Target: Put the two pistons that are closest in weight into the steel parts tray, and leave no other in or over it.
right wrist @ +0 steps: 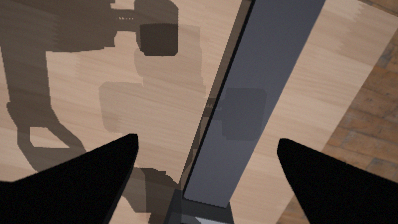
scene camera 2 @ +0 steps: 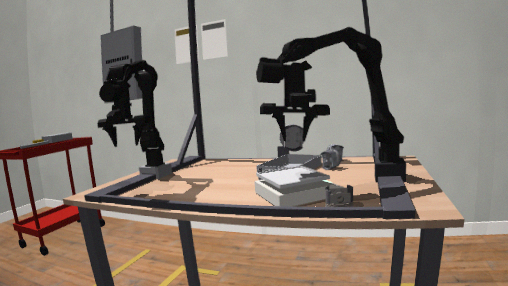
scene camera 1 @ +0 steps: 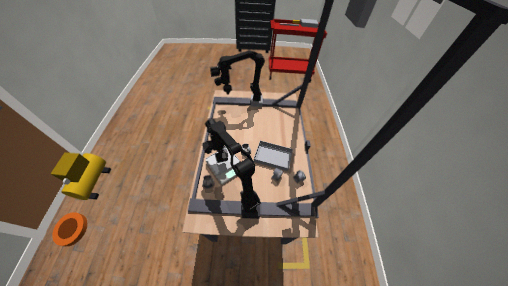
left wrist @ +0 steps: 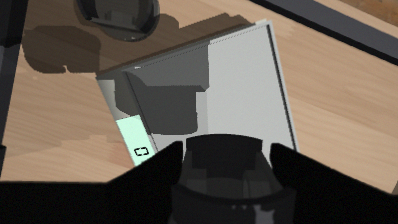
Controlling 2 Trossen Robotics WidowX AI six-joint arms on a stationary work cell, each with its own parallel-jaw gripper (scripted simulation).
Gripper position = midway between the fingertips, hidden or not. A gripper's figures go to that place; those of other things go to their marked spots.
My left gripper [scene camera 2: 294,141]: 89 cm from the lens. My right gripper [scene camera 2: 126,146] is 114 cm from the lens. A steel parts tray [scene camera 2: 289,160]: 140 cm from the lens. A white scale [scene camera 2: 296,195] is 84 cm from the lens. The marked spots on the steel parts tray and the white scale are 57 cm apart.
